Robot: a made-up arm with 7 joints.
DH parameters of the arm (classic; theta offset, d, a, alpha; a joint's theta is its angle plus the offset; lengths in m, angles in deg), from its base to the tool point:
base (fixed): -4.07 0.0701 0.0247 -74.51
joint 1: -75.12 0.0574 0.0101 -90
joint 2: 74 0.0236 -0.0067 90
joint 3: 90 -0.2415 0.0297 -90
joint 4: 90 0.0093 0.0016 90
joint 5: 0 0.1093 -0.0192 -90
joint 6: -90 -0.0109 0.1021 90
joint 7: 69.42 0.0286 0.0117 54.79
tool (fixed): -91.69 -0.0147 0 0
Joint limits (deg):
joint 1: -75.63..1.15
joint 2: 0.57..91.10
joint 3: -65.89..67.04
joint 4: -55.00..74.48
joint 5: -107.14..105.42
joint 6: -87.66..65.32
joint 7: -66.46..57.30
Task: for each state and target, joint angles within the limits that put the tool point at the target. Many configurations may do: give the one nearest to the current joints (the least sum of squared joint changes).
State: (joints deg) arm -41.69 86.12 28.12 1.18 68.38 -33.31 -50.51
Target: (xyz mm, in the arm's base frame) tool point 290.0 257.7 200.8
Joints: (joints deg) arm -32.53 81.92 35.36 9.22 71.34 -34.50 -48.59
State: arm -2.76 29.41 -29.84 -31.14 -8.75 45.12 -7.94
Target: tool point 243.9 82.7 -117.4
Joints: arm -10.47 33.08 -23.04 -26.96 -7.56 45.42 -8.70
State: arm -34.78 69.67 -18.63 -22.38 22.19 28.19 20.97
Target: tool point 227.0 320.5 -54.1
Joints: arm -2.46 86.39 -30.51 3.29 19.46 42.37 23.00
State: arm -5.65 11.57 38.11 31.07 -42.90 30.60 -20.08
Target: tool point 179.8 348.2 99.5
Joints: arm -16.02 44.45 58.14 -5.75 -40.90 12.30 -18.46
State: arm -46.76 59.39 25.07 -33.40 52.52 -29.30 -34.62
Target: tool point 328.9 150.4 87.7
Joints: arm -38.35 50.40 15.05 -3.64 64.33 -23.11 -37.25
